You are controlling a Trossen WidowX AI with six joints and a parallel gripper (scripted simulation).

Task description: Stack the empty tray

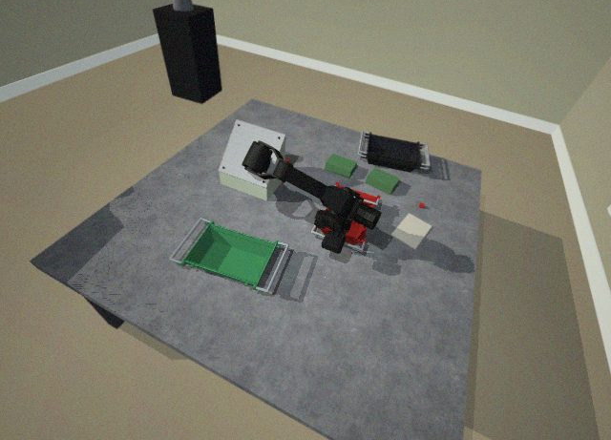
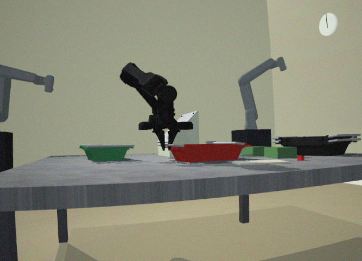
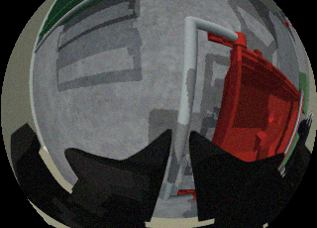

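Right now my gripper tip is 280 mm past the green tray and 190 mm to the left of it. From my gripper tip the other things lie so: pale flat card 240 mm ahead, 220 mm to the left, 40 mm below; small red cube 260 mm ahead, 370 mm to the left, 30 mm below.
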